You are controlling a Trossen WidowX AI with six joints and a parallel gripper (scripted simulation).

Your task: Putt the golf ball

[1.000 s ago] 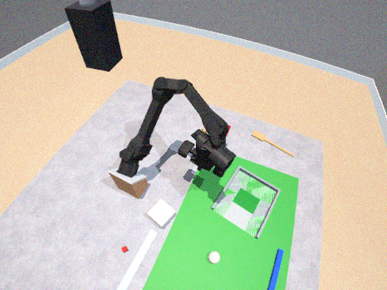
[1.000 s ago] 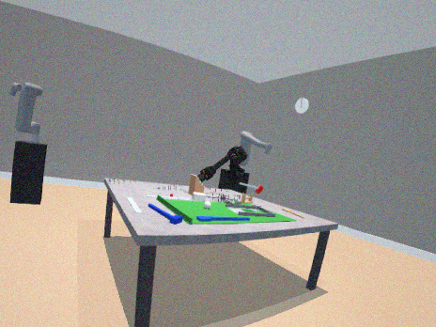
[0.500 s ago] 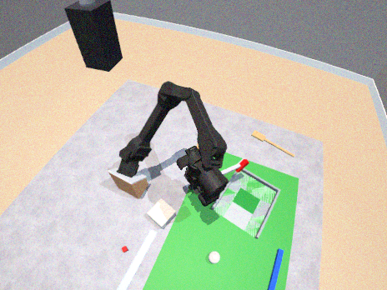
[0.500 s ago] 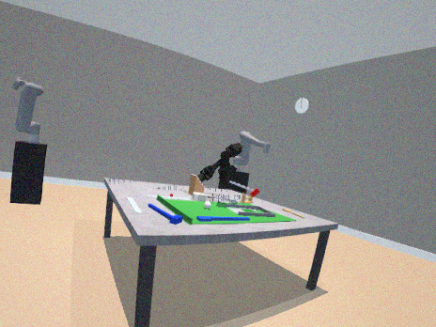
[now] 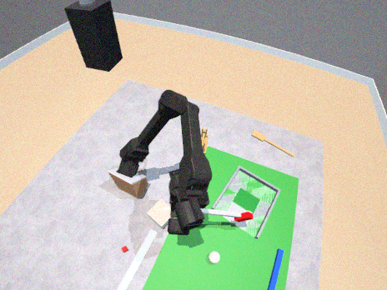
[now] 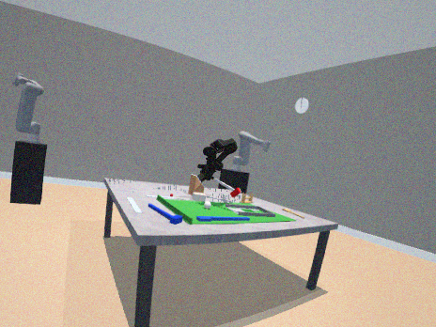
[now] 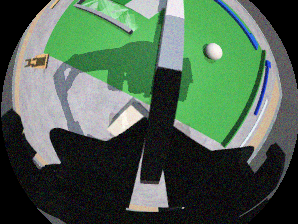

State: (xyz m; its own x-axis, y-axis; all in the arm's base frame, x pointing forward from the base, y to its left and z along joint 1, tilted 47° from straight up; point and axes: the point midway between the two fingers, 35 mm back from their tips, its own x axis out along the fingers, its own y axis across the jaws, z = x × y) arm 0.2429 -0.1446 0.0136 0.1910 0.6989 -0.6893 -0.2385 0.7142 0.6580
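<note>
Now: the white block 8 cm behind my gripper tip and 13 cm below it. Round my gripper tip: white golf ball: 16 cm ahead, 9 cm to the right, 13 cm below; red putter: 11 cm ahead, 3 cm to the left; green mat: 22 cm ahead, 2 cm to the left, 15 cm below.
</note>
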